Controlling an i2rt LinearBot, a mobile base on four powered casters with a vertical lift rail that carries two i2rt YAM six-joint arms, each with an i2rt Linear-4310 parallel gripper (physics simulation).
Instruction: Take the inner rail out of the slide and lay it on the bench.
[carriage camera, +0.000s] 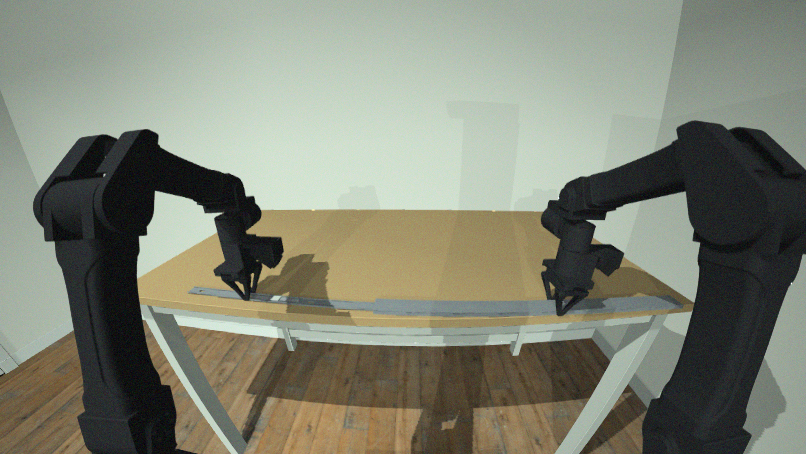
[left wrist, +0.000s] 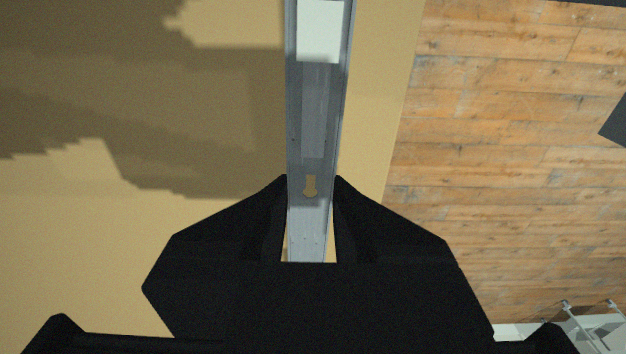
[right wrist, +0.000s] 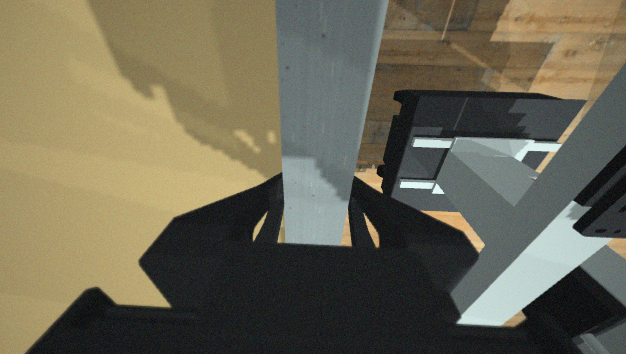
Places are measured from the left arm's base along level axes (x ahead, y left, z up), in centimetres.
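Where they show: left gripper, between the fingertips: (carriage camera: 249, 297) (left wrist: 310, 184); right gripper, between the fingertips: (carriage camera: 555, 309) (right wrist: 317, 182).
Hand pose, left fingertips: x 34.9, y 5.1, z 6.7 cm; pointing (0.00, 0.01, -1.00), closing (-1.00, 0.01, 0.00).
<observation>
Each offset is from my left fingertips to the centre of the thing. "spot": to the spot under its first point. Level surfaces: height alone.
The slide lies along the front edge of the bench @[dz -0.2 cm] (carriage camera: 394, 253) (left wrist: 75, 265) (right wrist: 60, 210). Its wide grey outer part (carriage camera: 468, 306) (right wrist: 325, 90) is at the middle and right in the carriage view. The narrower inner rail (carriage camera: 315, 302) (left wrist: 315, 110) sticks out of its left end, with a white label @[spot: dx +0.0, dy -7.6, dz +0.5 cm] (carriage camera: 277, 297) (left wrist: 320, 30) and a keyhole slot. My left gripper (carriage camera: 247, 297) (left wrist: 310, 184) is shut on the inner rail near its outer end, one finger on each side. My right gripper (carriage camera: 558, 311) (right wrist: 317, 182) is shut on the outer part. The overlap inside the outer part is hidden.
Wooden floor @[dz -91.6 cm] (carriage camera: 349, 377) (left wrist: 500, 150) shows below the bench's front edge. The bench has white legs @[spot: dx +0.8, dy +35.4, dz -33.7 cm] (carriage camera: 188, 369). A dark box-like body (right wrist: 470, 117) and a slanting grey beam (right wrist: 545, 185) show at the right of the right wrist view. A wall (carriage camera: 338, 84) stands behind the bench.
</observation>
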